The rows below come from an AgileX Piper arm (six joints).
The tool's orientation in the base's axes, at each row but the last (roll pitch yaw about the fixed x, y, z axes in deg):
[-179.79 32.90 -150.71]
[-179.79 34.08 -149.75]
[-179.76 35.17 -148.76]
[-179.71 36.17 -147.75]
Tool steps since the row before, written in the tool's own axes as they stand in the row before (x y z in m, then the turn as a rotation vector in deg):
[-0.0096 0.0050 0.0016 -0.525 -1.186 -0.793]
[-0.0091 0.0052 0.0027 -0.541 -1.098 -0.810]
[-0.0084 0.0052 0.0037 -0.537 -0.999 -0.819]
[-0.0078 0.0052 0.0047 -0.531 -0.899 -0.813]
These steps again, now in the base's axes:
[0.0054 0.0087 0.0039 0.586 -1.028 0.955]
[0.0052 0.0090 0.0028 0.545 -0.950 0.977]
[0.0050 0.0091 0.0018 0.486 -0.869 0.982]
[0.0049 0.0092 0.0008 0.432 -0.786 0.973]

